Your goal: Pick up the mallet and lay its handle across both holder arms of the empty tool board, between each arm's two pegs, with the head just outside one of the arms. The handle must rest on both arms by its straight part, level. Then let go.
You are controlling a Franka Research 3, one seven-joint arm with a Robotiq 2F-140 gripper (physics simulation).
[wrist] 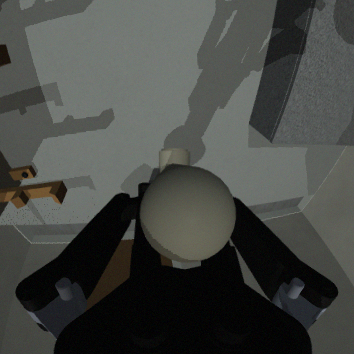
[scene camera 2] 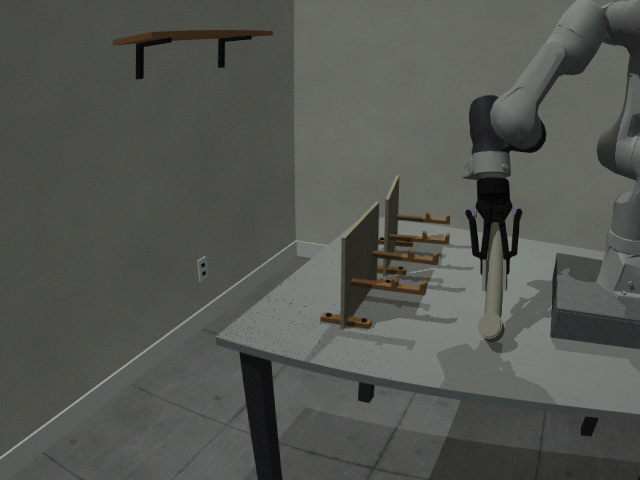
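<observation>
The pale mallet [scene camera 2: 494, 263] [wrist: 187, 212] is held above the table, right of the tool boards, its long part running toward scene camera 2 with a round end nearest. In the wrist view its large round part hides the fingertips. My gripper [scene camera 2: 494, 285] is shut on the mallet, its fingers on either side. The near tool board [scene camera 2: 360, 263] stands upright. Its near arm [scene camera 2: 398, 285] [wrist: 37, 191] and far arm [scene camera 2: 405, 255] point right, each with two pegs. No tool shows on them. The mallet is apart from both arms.
A second upright board [scene camera 2: 392, 222] with two pegged arms stands behind the near one; no tool shows on it. The grey robot base block [scene camera 2: 594, 325] [wrist: 310, 100] is on the right of the table [scene camera 2: 289, 320]. A wall shelf [scene camera 2: 206, 35] hangs far left.
</observation>
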